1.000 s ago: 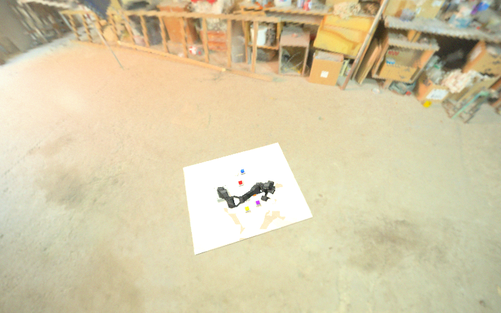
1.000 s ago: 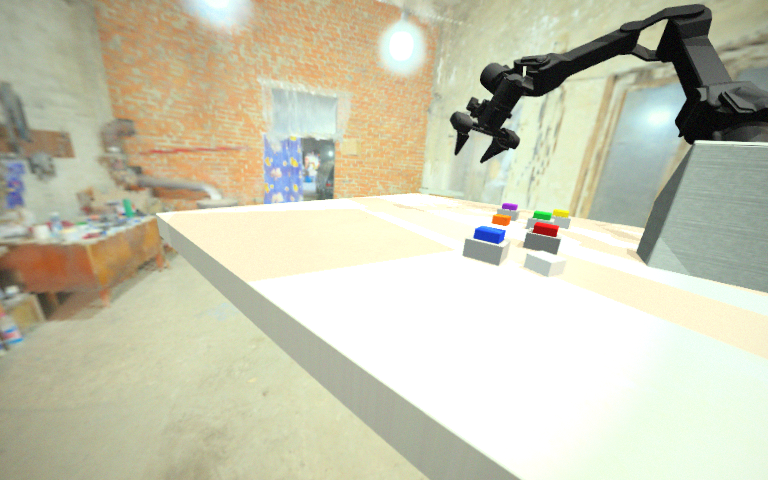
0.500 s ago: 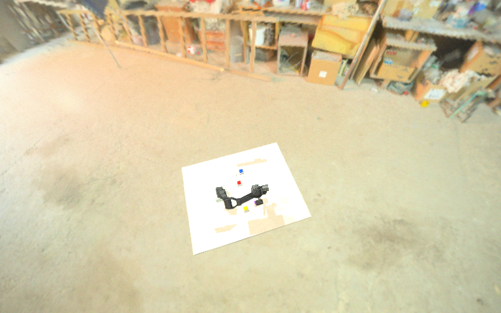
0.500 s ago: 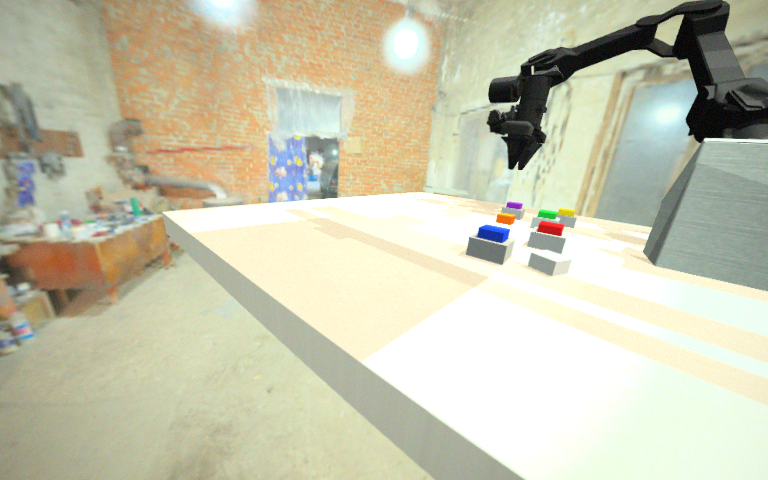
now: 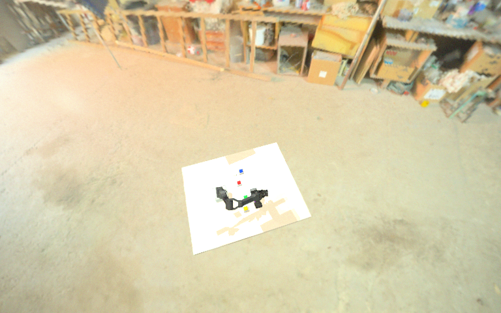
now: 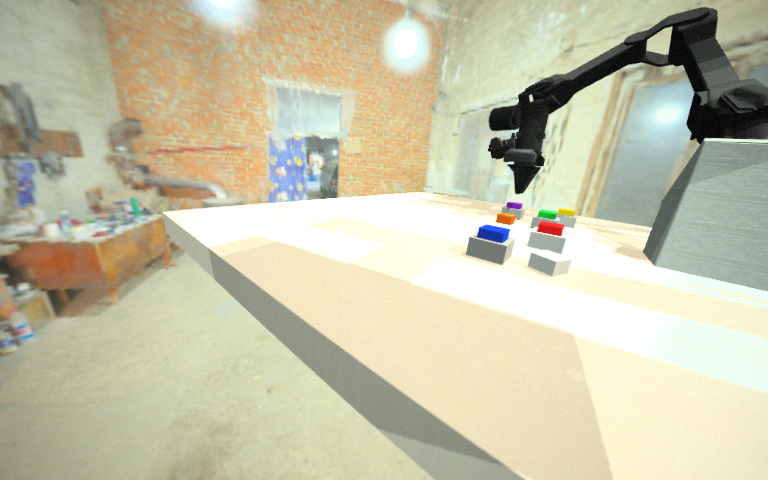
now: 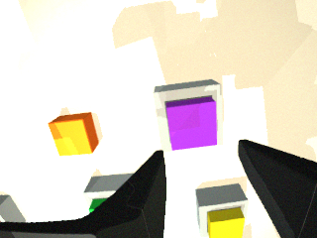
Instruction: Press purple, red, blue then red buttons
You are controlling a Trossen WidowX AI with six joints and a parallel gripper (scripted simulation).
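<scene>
The purple button is 30 mm below my gripper tip. Also, from my gripper tip: yellow button: 110 mm behind, 40 mm to the right, 30 mm below; red button: 240 mm to the left, 130 mm behind, 30 mm below; green button: 90 mm behind, 70 mm to the left, 30 mm below.
</scene>
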